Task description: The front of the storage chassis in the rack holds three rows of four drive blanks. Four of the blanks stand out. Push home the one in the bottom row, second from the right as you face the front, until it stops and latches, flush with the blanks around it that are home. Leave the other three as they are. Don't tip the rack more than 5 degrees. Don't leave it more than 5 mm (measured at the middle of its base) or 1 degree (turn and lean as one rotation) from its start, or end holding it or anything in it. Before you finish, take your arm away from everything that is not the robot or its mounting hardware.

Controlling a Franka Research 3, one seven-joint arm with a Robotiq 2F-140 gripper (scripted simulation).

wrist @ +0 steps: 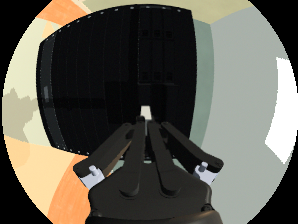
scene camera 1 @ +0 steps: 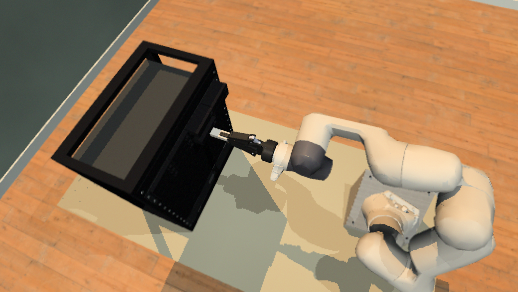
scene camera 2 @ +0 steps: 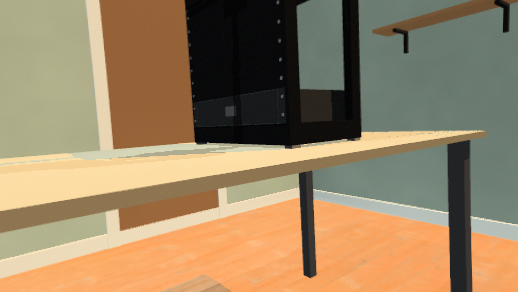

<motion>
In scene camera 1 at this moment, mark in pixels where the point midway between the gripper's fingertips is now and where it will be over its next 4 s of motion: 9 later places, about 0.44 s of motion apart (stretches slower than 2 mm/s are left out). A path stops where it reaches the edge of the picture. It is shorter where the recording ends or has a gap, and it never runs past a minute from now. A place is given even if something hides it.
My gripper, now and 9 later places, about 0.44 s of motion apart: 212, 131; 209, 131; 208, 130; 207, 130; 204, 129; 203, 129; 203, 129; 203, 128; 201, 128; 201, 128
</motion>
